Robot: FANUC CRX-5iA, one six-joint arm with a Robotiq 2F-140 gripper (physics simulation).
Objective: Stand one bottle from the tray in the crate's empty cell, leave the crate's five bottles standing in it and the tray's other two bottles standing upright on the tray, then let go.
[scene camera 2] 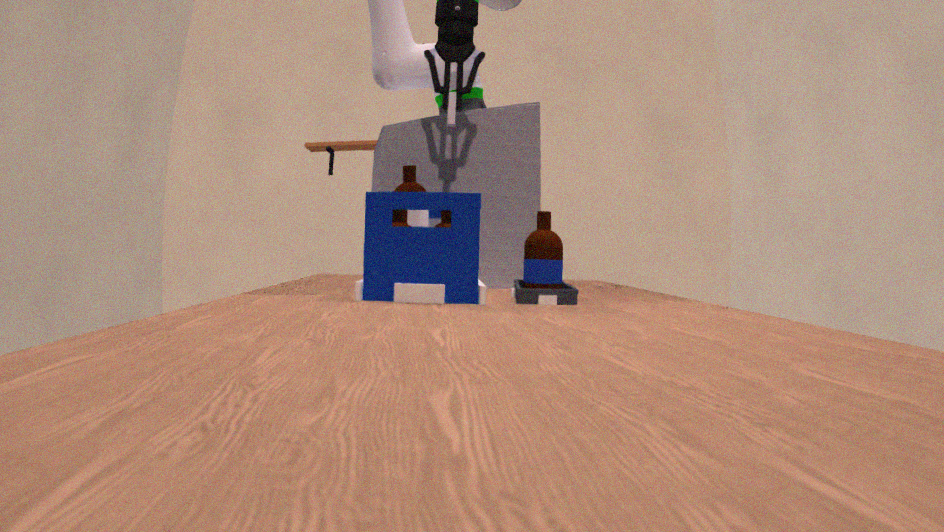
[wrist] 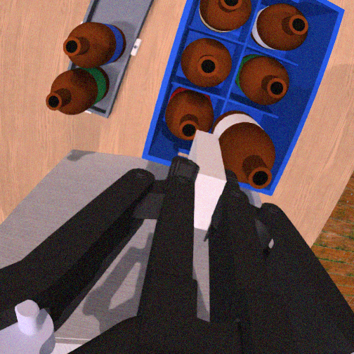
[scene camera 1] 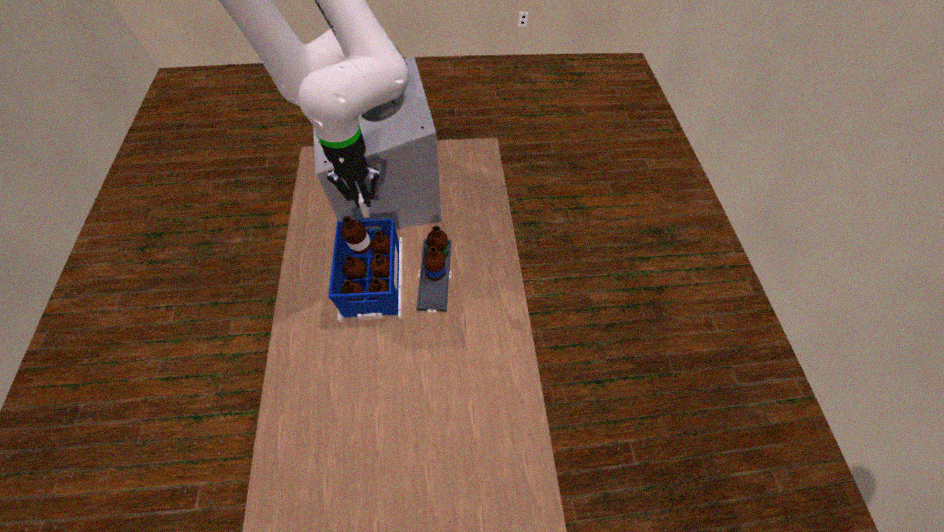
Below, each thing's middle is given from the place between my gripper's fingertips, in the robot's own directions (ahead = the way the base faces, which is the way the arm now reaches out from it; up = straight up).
Labels:
My gripper is now 40 mm short of the blue-labelled bottle (scene camera 2: 543, 251), 180 mm to the right of it and 250 mm above it.

